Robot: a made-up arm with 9 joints.
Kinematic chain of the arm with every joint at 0, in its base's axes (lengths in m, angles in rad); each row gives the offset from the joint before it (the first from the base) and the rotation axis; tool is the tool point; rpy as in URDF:
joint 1: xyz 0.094 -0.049 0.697 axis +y
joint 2: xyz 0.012 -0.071 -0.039 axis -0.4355 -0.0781 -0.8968
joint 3: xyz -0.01 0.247 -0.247 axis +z
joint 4: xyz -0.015 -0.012 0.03 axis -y
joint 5: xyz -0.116 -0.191 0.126 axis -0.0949 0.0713 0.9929
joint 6: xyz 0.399 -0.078 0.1 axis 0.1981 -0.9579 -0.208
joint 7: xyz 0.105 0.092 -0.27 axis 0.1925 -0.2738 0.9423
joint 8: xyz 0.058 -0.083 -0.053 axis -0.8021 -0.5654 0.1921
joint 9: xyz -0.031 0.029 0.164 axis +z
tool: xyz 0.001 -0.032 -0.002 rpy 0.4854 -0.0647 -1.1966
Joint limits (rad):
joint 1: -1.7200..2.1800
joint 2: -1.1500..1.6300
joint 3: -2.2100..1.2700
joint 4: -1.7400..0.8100
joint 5: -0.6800..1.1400
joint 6: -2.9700..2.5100
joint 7: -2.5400..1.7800
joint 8: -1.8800..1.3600
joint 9: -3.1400..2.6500
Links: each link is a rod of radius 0.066 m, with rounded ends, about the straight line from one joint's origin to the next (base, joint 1, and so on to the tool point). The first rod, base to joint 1, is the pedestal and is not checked.
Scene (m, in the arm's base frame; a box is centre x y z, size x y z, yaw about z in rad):
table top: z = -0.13
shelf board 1: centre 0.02 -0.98 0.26 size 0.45 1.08 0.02 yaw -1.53
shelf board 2: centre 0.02 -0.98 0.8 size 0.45 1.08 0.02 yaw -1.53
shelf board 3: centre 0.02 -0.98 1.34 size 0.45 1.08 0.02 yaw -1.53
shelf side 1: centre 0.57 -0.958 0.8 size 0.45 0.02 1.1 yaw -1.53
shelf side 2: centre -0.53 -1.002 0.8 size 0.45 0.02 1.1 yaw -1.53
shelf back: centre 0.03 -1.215 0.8 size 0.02 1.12 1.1 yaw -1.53
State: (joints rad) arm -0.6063 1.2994 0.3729 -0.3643 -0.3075 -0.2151 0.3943 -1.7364 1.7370
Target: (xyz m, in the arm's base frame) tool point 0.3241 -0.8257 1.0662
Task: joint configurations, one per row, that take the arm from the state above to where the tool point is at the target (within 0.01 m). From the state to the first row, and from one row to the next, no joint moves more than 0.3 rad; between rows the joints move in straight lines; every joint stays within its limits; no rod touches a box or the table.
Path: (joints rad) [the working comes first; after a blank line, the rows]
Joints at the target: -0.9467 1.2836 0.6037 0.0297 -0.2980 0.2169 0.5364 -1.6792 1.7595
Straight joint move there: touches shelf board 2.

1: -0.6448 1.2141 0.2394 -0.2225 -0.2101 -0.4340 0.3322 -1.6540 1.7389
2: -0.6833 1.1288 0.1059 -0.0806 -0.1126 -0.6529 0.2701 -1.5716 1.7408
3: -0.7218 1.0434 -0.0276 0.0612 -0.0152 -0.8719 0.2080 -1.4891 1.7427
4: -0.7248 1.0440 0.0625 0.2191 -0.0131 -0.6035 0.2979 -1.4558 1.7588
5: -0.7278 1.0446 0.1525 0.3771 -0.0111 -0.3352 0.3879 -1.4224 1.7749
6: -0.7308 1.0451 0.2426 0.5350 -0.0091 -0.0668 0.4778 -1.3891 1.7911
7: -0.8387 1.1644 0.4231 0.2824 -0.1535 0.0750 0.5071 -1.5342 1.7753
8: -0.9467 1.2836 0.6037 0.0297 -0.2980 0.2169 0.5364 -1.6792 1.7595

